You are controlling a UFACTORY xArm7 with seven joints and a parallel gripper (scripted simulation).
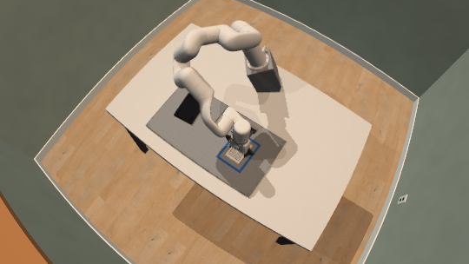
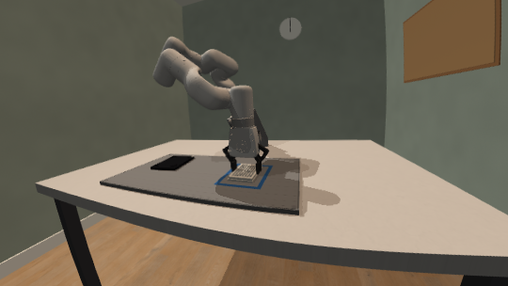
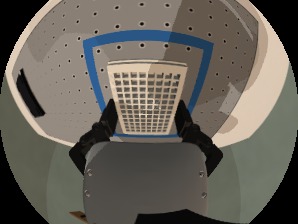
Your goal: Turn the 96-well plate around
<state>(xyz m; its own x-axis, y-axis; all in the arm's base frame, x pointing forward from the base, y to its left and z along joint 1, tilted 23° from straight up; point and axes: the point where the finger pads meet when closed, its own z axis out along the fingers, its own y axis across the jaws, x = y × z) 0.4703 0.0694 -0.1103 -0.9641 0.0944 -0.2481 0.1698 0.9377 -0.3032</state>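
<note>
The white 96-well plate lies 10 mm below my hand. Round my hand: black plate nest N1: 100 mm behind, 350 mm to the right, 10 mm below.
</note>
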